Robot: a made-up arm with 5 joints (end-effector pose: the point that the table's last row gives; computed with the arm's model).
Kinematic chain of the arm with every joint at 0, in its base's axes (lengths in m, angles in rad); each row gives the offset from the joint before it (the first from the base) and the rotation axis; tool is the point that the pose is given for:
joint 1: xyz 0 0 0.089 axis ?
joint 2: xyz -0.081 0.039 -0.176 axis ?
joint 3: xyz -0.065 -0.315 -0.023 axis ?
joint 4: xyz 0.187 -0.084 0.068 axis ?
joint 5: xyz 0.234 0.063 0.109 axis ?
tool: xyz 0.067 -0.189 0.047
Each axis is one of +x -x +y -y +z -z.
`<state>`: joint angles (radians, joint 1 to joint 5).
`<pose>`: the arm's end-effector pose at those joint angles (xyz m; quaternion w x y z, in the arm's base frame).
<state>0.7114 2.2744 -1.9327 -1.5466 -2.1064</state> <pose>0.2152 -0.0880 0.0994 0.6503 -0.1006 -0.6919 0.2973</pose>
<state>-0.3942 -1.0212 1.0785 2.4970 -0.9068</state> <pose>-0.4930 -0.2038 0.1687 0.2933 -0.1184 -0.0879 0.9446</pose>
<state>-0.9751 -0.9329 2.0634 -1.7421 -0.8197</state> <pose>-0.1629 -0.3955 -0.2217 0.6336 0.4397 0.5696 0.2843</pose>
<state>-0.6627 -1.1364 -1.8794 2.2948 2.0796</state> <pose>-0.5871 -0.0955 -0.1872 0.6827 0.0609 0.4743 0.5525</pose>
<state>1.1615 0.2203 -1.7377 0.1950 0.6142</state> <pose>-0.3316 -0.3987 -0.3971 0.2420 0.3413 -0.7368 -0.5311</pose>
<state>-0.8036 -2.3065 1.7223 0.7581 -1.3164</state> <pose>-0.6024 -0.0359 -0.6368 0.0327 0.8747 0.3345 -0.3493</pose>
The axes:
joint 1: +x
joint 2: +z
joint 3: +y
joint 4: -z
joint 5: -y

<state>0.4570 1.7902 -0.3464 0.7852 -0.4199</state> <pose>0.5751 0.2833 0.3296 0.8179 0.2549 0.0165 0.5156</pose>
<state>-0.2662 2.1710 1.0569 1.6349 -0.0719</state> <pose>0.4095 0.4990 -0.1794 0.7664 -0.5915 -0.1051 0.2274</pose>
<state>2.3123 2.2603 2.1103 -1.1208 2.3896</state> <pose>0.2213 0.3361 0.6262 0.0067 0.7179 -0.4336 0.5446</pose>
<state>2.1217 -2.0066 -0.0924 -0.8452 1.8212</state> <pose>-0.5317 -0.0097 -0.0228 0.6497 0.2175 -0.0622 -0.7258</pose>
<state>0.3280 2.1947 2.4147 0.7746 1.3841</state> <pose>0.4755 0.5009 -0.3192 0.3483 -0.5192 -0.2348 0.7443</pose>
